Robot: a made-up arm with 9 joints.
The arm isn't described. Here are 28 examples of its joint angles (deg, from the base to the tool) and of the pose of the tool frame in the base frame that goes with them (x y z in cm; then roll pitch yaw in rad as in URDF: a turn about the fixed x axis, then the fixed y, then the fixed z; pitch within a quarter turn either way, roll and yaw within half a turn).
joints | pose
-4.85 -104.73 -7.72 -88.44 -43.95 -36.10 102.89 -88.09 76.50 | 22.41 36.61 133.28 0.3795 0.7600 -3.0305
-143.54 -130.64 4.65 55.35 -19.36 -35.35 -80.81 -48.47 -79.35 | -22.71 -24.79 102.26 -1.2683 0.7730 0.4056
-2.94 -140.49 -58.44 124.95 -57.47 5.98 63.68 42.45 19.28 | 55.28 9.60 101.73 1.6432 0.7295 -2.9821
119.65 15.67 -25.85 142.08 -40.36 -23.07 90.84 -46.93 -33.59 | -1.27 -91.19 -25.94 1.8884 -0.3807 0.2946
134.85 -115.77 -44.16 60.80 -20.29 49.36 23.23 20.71 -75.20 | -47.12 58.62 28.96 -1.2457 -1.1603 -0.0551
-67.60 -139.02 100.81 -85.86 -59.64 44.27 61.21 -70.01 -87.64 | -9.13 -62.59 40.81 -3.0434 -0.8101 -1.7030
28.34 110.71 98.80 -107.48 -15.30 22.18 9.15 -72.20 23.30 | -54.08 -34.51 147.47 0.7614 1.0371 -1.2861
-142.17 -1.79 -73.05 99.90 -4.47 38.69 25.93 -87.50 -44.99 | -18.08 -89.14 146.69 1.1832 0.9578 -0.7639
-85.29 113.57 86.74 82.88 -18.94 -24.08 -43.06 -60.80 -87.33 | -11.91 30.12 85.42 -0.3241 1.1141 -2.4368
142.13 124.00 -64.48 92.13 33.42 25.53 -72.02 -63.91 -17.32 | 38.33 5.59 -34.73 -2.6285 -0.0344 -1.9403
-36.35 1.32 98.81 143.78 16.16 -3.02 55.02 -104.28 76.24 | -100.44 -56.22 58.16 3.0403 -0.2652 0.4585
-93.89 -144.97 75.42 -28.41 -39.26 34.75 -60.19 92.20 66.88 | 0.67 -7.60 114.84 1.3305 0.1489 -0.9708
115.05 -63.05 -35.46 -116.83 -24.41 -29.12 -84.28 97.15 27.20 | 9.88 52.07 30.47 -0.2310 -0.3972 -0.1702
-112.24 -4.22 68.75 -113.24 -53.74 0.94 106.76 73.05 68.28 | -19.41 -79.01 112.18 1.1756 0.2805 1.6679
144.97 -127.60 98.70 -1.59 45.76 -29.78 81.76 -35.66 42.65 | 75.87 -49.79 61.92 -0.3144 -1.0736 2.6860
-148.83 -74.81 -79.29 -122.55 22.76 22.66 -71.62 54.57 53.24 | -22.89 16.22 95.83 -0.5013 -0.4389 -0.4851
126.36 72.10 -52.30 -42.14 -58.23 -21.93 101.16 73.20 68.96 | 99.59 -26.99 14.69 2.2263 -0.6723 -2.7807
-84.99 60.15 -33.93 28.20 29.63 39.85 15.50 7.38 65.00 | -14.73 -65.57 130.23 2.4250 0.6218 1.4601
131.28 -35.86 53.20 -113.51 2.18 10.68 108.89 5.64 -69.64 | 48.82 4.10 95.92 0.0503 -0.0578 -2.1927
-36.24 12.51 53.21 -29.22 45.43 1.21 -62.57 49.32 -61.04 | -99.24 -3.13 114.12 0.5855 -0.4029 0.0659
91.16 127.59 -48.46 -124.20 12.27 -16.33 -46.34 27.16 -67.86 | 9.76 -38.07 55.24 -0.9776 0.7336 2.6464
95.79 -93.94 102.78 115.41 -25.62 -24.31 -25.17 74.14 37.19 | 32.93 10.20 38.42 1.5200 -0.6677 -1.1156
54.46 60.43 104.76 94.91 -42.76 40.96 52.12 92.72 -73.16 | -66.28 120.80 38.27 -0.9044 -0.4150 -0.3503
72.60 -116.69 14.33 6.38 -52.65 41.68 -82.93 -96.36 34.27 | 12.97 57.12 104.03 1.4069 -0.3630 -2.8895
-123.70 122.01 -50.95 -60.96 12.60 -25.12 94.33 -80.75 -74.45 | 19.27 18.06 143.38 -0.3623 -0.2610 -0.5370
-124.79 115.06 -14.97 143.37 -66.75 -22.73 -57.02 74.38 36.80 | 11.82 52.36 56.08 0.2214 0.2871 -0.1025
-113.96 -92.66 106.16 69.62 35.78 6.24 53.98 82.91 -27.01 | 14.91 58.78 120.37 -0.9838 0.3339 -1.3419
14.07 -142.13 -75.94 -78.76 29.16 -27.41 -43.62 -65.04 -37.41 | 5.46 -7.35 47.74 -2.0719 0.7788 -2.9064
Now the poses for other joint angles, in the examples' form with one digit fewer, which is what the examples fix.
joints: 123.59 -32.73 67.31 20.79 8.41 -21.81 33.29 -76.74 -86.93
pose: -5.0 3.1 26.3 0.689 0.899 -3.100
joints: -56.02 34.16 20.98 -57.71 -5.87 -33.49 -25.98 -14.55 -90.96
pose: -16.1 25.4 56.5 0.593 -0.883 -2.115
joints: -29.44 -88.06 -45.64 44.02 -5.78 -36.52 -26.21 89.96 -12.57
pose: -46.5 -15.3 134.8 2.201 0.858 -1.264
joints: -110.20 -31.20 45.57 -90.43 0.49 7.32 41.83 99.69 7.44
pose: -68.1 23.0 122.9 0.583 0.092 -0.199
